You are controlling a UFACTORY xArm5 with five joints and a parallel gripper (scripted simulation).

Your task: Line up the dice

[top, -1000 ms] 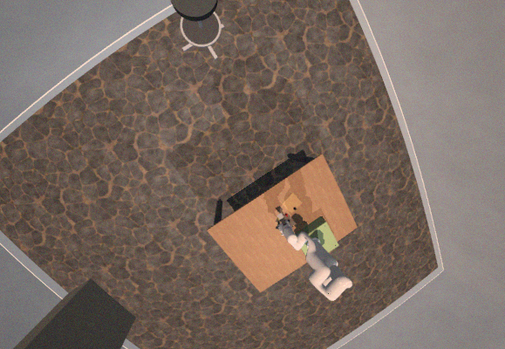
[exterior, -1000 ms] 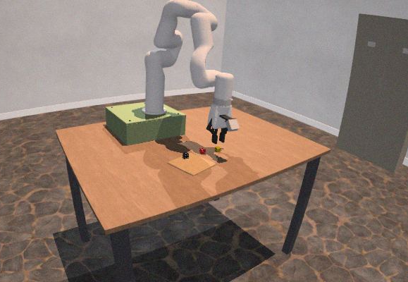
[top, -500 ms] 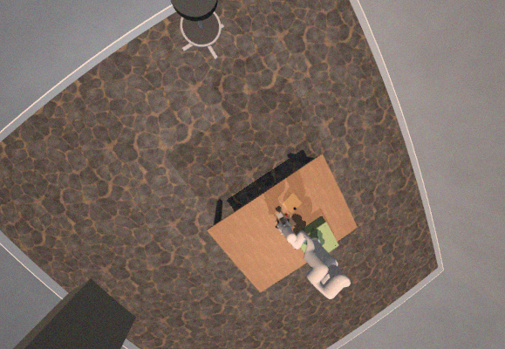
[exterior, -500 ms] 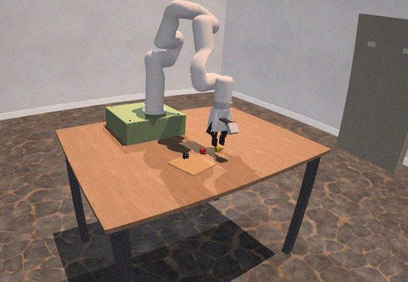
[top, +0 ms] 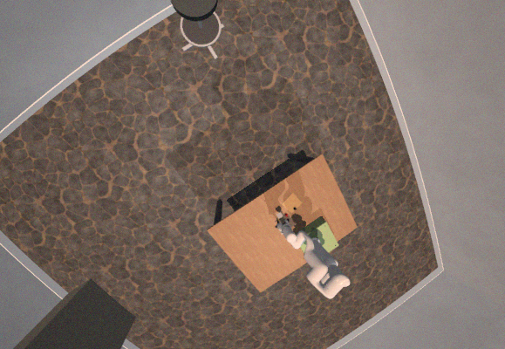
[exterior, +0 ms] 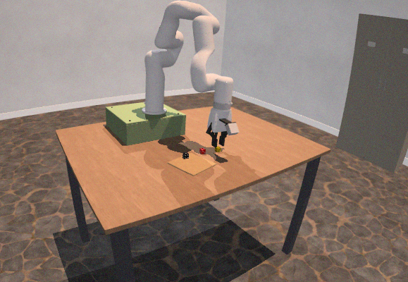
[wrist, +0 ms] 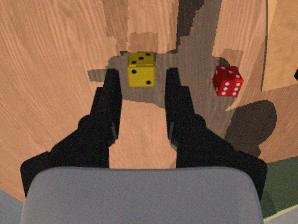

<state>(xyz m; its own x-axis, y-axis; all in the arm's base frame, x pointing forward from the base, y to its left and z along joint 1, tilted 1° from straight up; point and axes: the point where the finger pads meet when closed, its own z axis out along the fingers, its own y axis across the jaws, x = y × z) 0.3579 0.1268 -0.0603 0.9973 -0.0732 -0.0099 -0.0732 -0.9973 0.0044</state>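
My gripper is now 4 cm above the yellow die. Also, from my hand: black die 1 cm behind, 17 cm to the right, 3 cm below; red die 2 cm behind, 7 cm to the right, 4 cm below; tan mat 5 cm ahead, 17 cm to the right, 4 cm below.
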